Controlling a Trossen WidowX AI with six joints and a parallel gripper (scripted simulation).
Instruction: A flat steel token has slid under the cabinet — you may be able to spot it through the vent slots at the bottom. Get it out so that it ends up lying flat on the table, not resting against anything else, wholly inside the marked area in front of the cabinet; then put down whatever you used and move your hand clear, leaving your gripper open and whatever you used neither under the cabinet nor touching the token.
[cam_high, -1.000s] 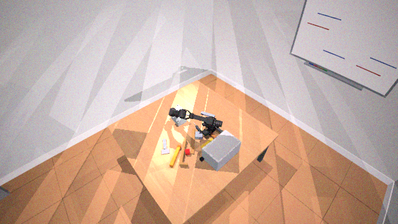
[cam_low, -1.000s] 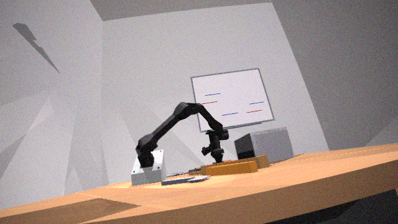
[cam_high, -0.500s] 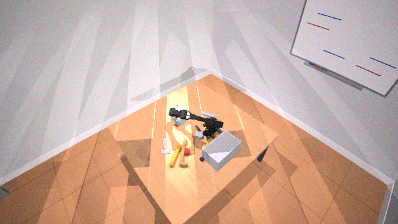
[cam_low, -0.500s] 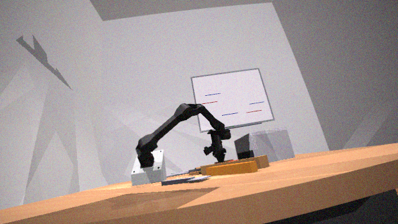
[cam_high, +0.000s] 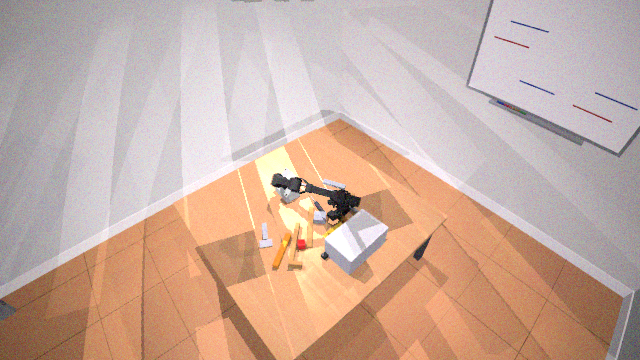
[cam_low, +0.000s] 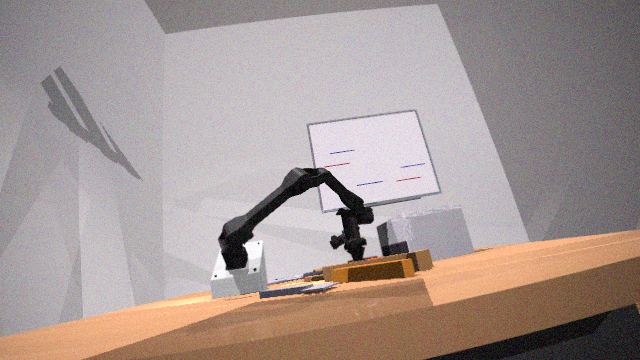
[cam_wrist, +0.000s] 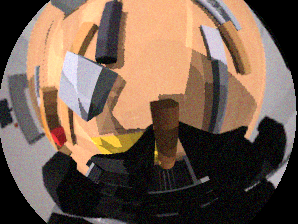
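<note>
My gripper tip is now 100 mm to the left of the grey block, 80 mm past it and 10 mm below it. The rest, counted from my gripper tip: thin wooden stick (180 mm to the right, 70 mm behind); then red block (310 mm to the right, 10 mm ahead, 10 mm above); then grey bar (250 mm behind, 160 mm to the left).
</note>
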